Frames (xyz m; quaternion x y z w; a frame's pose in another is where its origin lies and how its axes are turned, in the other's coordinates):
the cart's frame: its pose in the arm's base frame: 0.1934 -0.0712 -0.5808 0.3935 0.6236 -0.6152 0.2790
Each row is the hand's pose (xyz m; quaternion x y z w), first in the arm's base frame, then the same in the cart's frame.
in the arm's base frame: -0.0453 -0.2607 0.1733 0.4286 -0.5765 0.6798 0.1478
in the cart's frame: -0.5278 -0.5995 0.1536 0.0078 -0.2782 -0.7747 0.5678
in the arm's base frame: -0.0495 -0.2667 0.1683 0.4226 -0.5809 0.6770 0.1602
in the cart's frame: -0.5223 -0.5998 0.1605 0.0099 -0.2644 -0.7795 0.5677
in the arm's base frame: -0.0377 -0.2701 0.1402 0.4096 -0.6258 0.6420 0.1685
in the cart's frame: -0.5057 -0.5744 0.1647 -0.0326 -0.2249 -0.7845 0.5770
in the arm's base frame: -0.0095 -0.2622 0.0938 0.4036 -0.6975 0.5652 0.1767
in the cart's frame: -0.4810 -0.5260 0.1572 -0.1197 -0.1659 -0.7925 0.5745
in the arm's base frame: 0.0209 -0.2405 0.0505 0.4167 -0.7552 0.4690 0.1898
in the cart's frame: -0.4581 -0.4784 0.1354 -0.2137 -0.1118 -0.8046 0.5426
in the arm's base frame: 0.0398 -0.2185 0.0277 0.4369 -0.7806 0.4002 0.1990
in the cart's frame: -0.4459 -0.4516 0.1131 -0.2742 -0.0844 -0.8137 0.5055
